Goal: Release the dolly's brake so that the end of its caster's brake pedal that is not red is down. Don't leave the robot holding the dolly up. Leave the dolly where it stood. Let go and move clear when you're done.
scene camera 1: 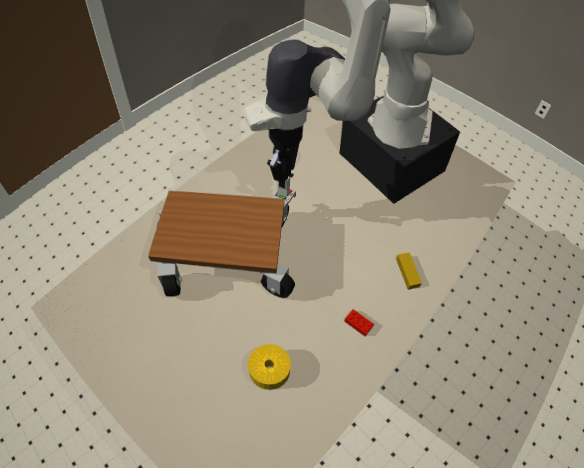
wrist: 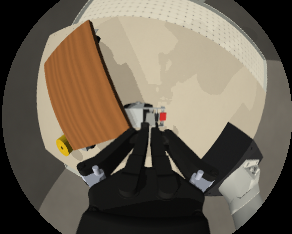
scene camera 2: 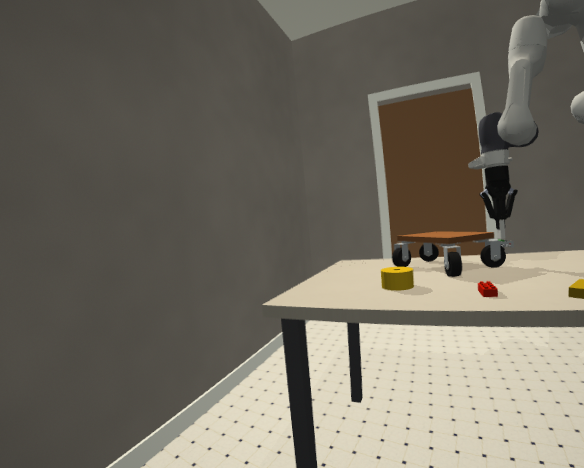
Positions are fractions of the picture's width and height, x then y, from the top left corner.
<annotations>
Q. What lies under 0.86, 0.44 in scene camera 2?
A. My gripper.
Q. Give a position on a yellow spool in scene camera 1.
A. At 0.46, 0.76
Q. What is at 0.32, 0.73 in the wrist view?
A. My gripper.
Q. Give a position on a yellow spool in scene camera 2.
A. At 0.67, 0.60
</annotations>
